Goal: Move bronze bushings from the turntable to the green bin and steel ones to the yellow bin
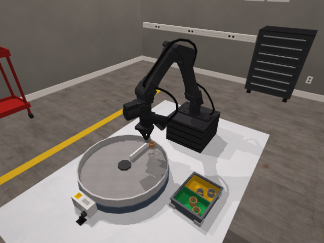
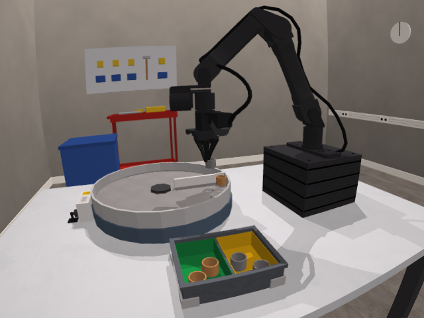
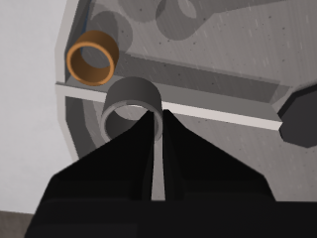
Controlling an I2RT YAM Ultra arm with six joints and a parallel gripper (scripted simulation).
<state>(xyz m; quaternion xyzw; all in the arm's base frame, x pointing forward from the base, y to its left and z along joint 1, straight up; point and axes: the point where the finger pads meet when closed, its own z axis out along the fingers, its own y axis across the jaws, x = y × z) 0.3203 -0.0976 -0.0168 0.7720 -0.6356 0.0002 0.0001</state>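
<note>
Now: the yellow bin 330 mm to the left of my hand, 120 mm below it and 30 mm ahead of it. From my hand the other things lie so: dark grey tray: 330 mm to the left, 120 mm below, 80 mm ahead; then turntable: 140 mm ahead, 90 mm below, 20 mm to the right; then green bin: 330 mm to the left, 120 mm below, 120 mm ahead.
</note>
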